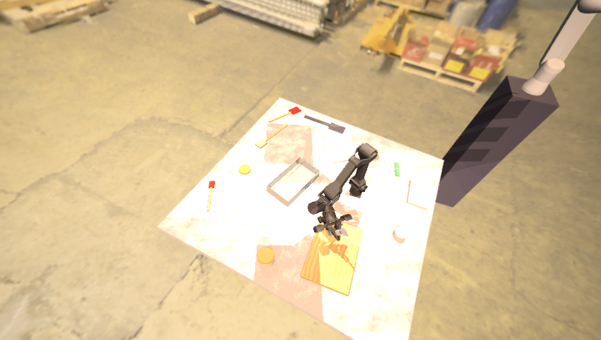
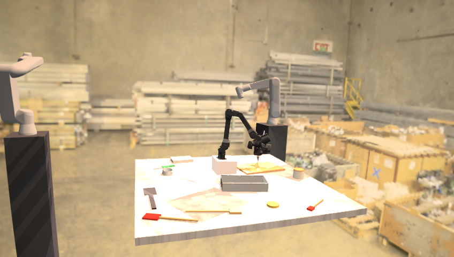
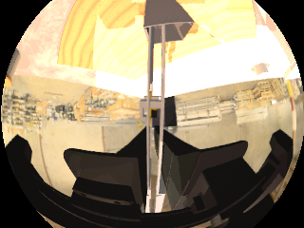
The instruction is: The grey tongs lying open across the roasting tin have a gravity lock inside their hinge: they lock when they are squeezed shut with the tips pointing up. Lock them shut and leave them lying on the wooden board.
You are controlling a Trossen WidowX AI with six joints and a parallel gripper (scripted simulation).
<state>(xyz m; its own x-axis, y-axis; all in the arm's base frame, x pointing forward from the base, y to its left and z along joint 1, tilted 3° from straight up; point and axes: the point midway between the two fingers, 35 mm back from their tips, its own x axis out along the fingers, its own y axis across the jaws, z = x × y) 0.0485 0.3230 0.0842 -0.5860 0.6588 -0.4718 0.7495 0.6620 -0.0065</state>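
My gripper tip is now 1 cm to the left of the wooden board and 15 cm above it. Also, from my gripper tip: roasting tin 34 cm ahead, 35 cm to the right, 13 cm below; then small red brush 76 cm ahead, 11 cm to the right, 16 cm below; then white block 41 cm behind, 55 cm to the right, 15 cm below.
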